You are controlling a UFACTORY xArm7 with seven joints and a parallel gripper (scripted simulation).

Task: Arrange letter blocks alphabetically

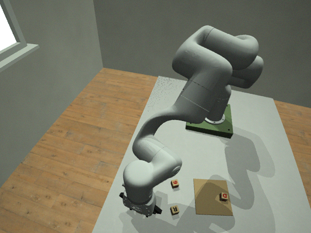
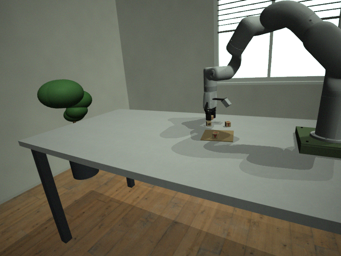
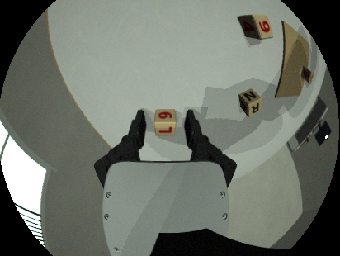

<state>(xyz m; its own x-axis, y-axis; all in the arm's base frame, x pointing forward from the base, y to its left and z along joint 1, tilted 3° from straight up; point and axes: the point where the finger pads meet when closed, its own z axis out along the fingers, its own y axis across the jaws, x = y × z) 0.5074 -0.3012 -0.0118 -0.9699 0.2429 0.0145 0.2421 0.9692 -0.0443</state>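
The tan mat is 9 cm behind my hand, 27 cm to the left of it and 2 cm below it.
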